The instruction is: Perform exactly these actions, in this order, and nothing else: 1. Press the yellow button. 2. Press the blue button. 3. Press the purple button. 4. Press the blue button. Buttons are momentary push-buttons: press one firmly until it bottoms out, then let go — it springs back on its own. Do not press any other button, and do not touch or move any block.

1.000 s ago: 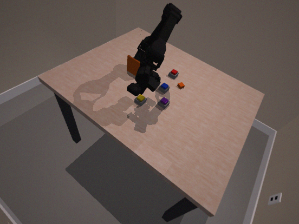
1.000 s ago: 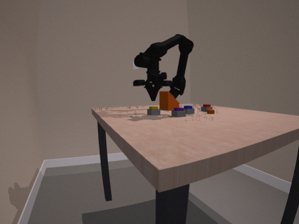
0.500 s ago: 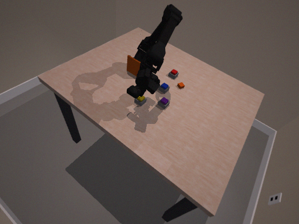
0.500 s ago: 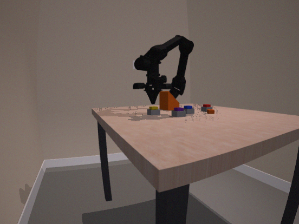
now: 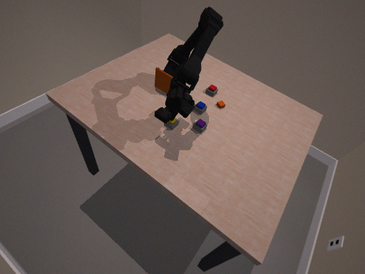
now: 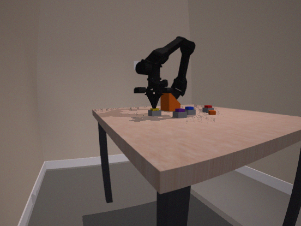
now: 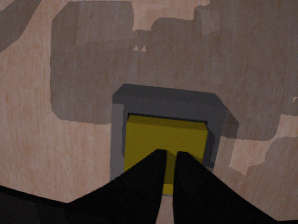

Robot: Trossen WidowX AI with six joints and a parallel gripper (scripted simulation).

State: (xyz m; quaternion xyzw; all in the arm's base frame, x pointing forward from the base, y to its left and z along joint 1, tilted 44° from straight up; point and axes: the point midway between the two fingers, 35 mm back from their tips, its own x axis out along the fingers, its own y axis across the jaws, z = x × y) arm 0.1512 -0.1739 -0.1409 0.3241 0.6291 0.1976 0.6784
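My gripper tip is now 10 mm above the yellow button. From my gripper tip the other things lie so: blue button: 70 mm ahead, 170 mm to the left; then purple button: 120 mm ahead, 60 mm to the left; then small orange block: 140 mm ahead, 260 mm to the left, 30 mm below.
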